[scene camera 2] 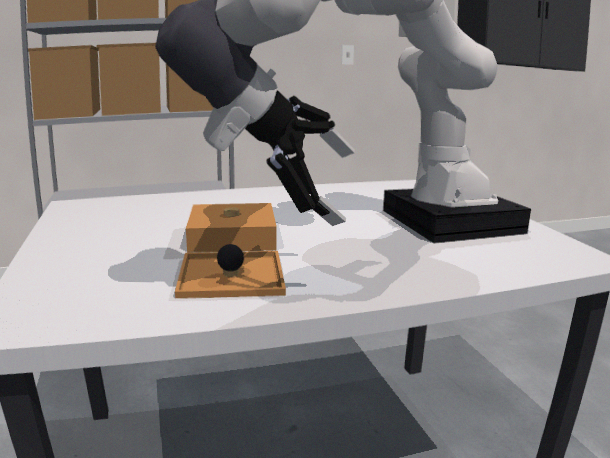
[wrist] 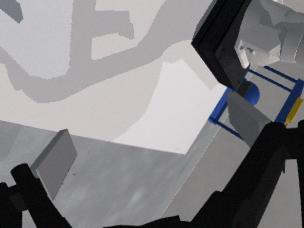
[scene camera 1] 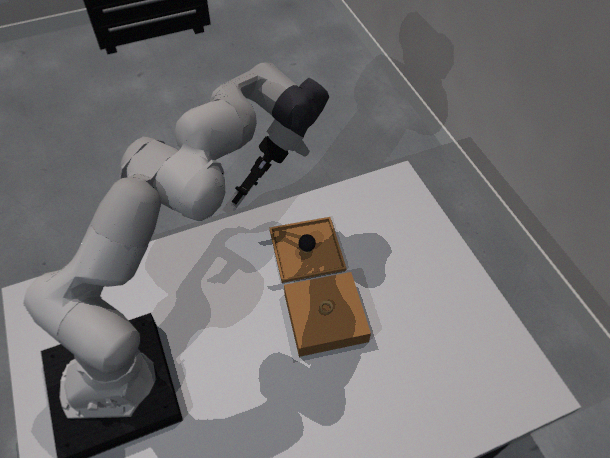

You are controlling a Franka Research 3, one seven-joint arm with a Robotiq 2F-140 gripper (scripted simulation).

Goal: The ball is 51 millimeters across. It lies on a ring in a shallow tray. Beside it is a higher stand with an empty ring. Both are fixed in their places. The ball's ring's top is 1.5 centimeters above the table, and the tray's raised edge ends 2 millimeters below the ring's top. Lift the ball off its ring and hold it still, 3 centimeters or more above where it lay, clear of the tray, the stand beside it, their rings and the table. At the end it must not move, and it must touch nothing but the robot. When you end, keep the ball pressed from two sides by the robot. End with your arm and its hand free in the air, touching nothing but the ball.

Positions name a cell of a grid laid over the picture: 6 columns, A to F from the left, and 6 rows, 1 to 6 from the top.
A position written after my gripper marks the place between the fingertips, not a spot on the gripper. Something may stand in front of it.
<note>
I see my gripper (scene camera 2: D3) and an orange stand (scene camera 1: D5).
My gripper also shows in the wrist view (wrist: C4) and in scene camera 1 (scene camera 1: C3). The orange stand shows as well in scene camera 2 (scene camera 2: C3).
</note>
